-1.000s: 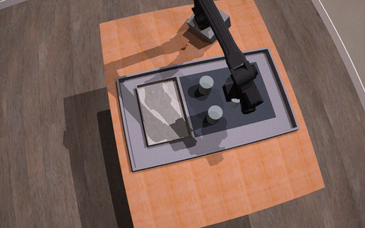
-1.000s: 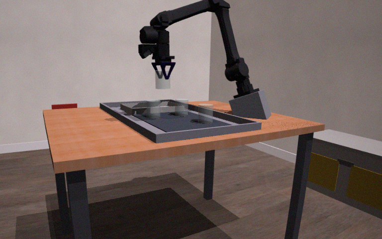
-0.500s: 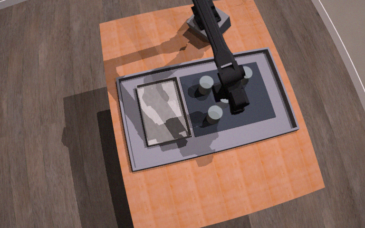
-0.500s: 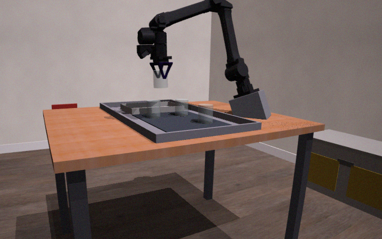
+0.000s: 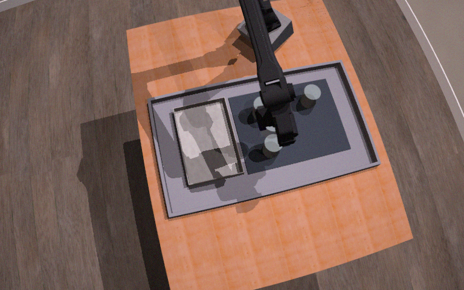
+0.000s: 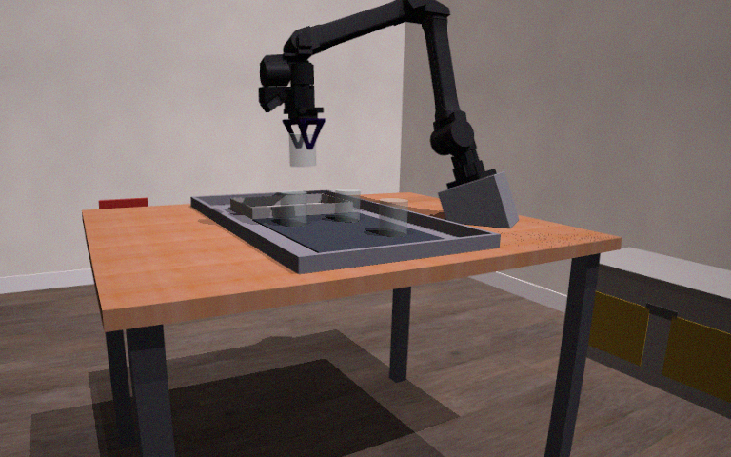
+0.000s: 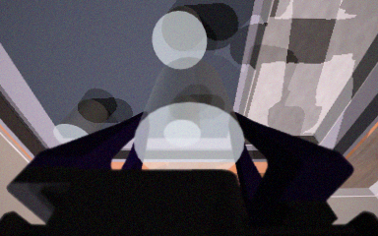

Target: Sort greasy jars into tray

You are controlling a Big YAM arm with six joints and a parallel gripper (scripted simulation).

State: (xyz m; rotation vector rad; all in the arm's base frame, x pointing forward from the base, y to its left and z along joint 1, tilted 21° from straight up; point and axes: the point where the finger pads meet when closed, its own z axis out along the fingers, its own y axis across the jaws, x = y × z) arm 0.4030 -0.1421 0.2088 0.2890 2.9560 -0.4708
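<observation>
Now: hand 19 cm to the left of the pale tray, 19 cm above it and 10 cm past it. From my hand the other things lie so: dark drying mat (19 cm below, 12 cm to the left, 3 cm behind); then rimmed steel top (20 cm below, 4 cm behind, 1 cm to the left).
</observation>
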